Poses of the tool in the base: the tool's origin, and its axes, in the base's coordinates. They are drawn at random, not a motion.
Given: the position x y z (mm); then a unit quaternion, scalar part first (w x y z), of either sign.
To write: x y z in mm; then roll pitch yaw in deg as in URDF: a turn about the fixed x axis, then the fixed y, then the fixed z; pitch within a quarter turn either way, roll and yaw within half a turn. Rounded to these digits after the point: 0 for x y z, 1 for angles.
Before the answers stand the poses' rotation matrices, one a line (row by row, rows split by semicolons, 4 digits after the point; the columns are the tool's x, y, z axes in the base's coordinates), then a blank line. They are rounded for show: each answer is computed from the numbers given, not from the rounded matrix.
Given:
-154 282 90 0.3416 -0.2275 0.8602 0.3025
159 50 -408 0.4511 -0.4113 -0.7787 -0.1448
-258 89 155 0.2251 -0.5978 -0.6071 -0.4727
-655 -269 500 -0.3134 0.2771 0.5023 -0.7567
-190 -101 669 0.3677 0.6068 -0.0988 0.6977
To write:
-0.6631 -0.5981 0.4501; -0.1847 0.7134 0.6759; -0.7254 0.3650 -0.5836
-0.2547 0.7712 -0.5834; 0.5099 0.6197 0.5966; 0.8217 -0.1456 -0.5511
-0.1840 0.9386 0.2918; 0.5130 -0.1616 0.8430; 0.8384 0.3048 -0.4518
-0.6500 -0.1959 -0.7343; 0.7527 -0.2989 -0.5866; -0.1045 -0.9340 0.3418
0.0069 -0.6330 0.7741; 0.3932 -0.7101 -0.5841; 0.9194 0.3084 0.2440

-154 282 90 148.0 46.5 -164.4
159 50 -408 -165.2 -55.3 116.5
-258 89 155 146.0 -57.0 109.7
-655 -269 500 -69.9 6.0 130.8
-190 -101 669 51.6 -66.8 89.0

